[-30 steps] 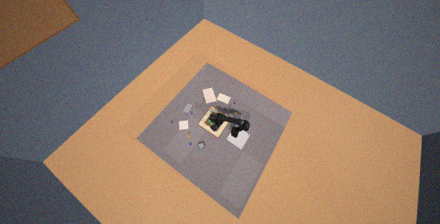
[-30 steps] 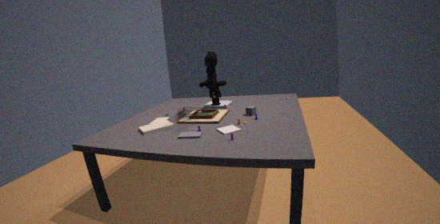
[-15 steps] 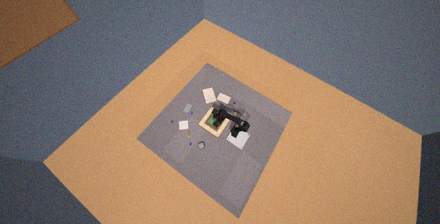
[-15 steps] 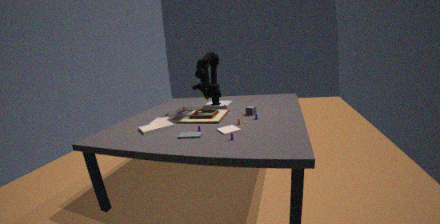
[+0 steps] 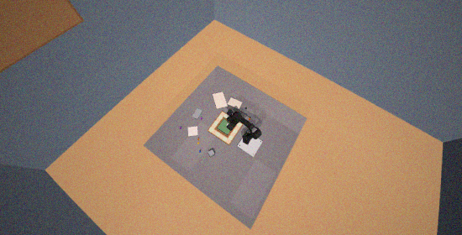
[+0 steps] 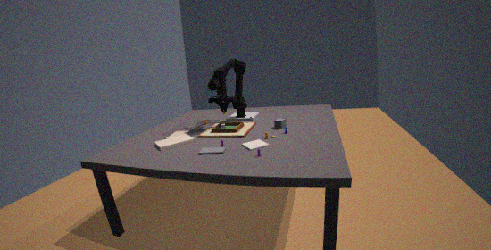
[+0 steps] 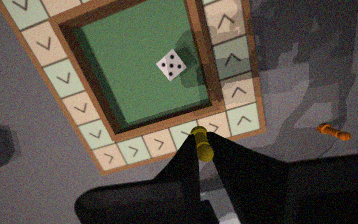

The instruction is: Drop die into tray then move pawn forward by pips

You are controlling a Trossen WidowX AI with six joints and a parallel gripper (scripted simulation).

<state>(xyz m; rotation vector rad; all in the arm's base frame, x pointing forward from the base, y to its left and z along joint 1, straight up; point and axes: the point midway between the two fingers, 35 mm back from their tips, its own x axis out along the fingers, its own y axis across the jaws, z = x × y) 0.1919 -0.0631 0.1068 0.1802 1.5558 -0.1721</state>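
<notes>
My gripper tip is 7 cm short of the white die and 7 cm above it. Round my gripper tip: green dice tray (9 cm below, 8 cm ahead, 4 cm to the left); then dark disc (29 cm to the right, 10 cm below, 1 cm behind); then yellow pawn (1 cm above).
</notes>
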